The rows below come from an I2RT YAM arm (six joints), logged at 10 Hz.
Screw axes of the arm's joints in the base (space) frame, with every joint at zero. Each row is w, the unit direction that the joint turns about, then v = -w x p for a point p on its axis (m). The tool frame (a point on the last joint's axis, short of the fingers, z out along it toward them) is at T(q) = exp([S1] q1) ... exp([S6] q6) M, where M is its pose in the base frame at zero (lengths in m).
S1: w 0 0 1 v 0 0 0
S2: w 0 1 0 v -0.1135 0 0.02
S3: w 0 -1 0 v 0.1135 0 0.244
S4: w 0 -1 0 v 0.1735 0 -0.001
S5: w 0 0 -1 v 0 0.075 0
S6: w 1 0 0 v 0 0.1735 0
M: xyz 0.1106 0 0.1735 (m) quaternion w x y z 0.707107 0 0.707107 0
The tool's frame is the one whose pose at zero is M.
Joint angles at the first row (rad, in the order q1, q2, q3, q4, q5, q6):
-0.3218 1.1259 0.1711 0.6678 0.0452 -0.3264
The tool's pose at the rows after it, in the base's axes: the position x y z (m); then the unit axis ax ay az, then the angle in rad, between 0 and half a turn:
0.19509 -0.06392 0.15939 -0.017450 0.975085 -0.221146 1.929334
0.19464 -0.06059 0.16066 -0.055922 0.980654 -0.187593 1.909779
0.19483 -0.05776 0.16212 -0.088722 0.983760 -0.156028 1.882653
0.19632 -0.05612 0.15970 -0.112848 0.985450 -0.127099 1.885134
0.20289 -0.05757 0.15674 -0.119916 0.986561 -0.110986 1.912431
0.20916 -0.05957 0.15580 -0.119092 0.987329 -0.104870 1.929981
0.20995 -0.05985 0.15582 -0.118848 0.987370 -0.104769 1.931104
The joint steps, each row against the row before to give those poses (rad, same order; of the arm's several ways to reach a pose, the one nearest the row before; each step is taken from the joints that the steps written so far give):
0.0001 -0.0011 0.0210 -0.0240 -0.0747 -0.0091
-0.0001 -0.0168 0.0007 -0.0203 -0.0851 -0.0149
0.0000 -0.0069 0.0000 0.0008 -0.0783 -0.0065
0.0000 0.0172 0.0035 -0.0042 -0.0583 -0.0076
0.0001 0.0508 0.0251 -0.0095 -0.0202 -0.0061
-0.0001 0.0400 0.0252 -0.0054 -0.0027 -0.0004
0.0000 0.0045 0.0031 0.0004 0.0004 0.0000

